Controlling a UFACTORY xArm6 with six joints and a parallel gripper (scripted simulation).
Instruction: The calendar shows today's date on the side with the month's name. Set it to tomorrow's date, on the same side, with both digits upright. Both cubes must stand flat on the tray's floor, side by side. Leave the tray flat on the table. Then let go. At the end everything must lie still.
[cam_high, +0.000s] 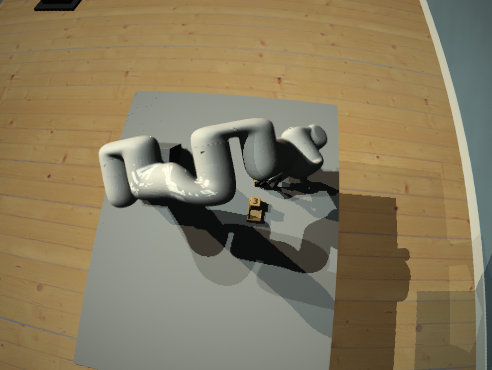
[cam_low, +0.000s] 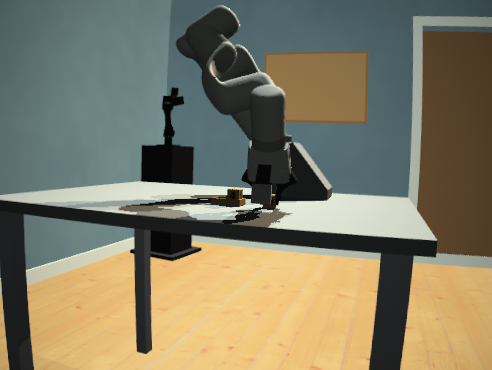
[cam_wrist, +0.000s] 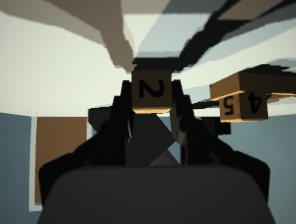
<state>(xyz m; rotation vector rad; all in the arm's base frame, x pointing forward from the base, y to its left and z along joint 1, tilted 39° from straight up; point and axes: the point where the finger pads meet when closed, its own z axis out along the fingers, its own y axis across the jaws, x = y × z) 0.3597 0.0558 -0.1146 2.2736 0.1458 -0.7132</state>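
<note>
Now: the wooden number cube 2 cm below my hand and 1 cm behind it. Also, from my hand: wooden calendar tray: 11 cm to the right, 2 cm below.
</note>
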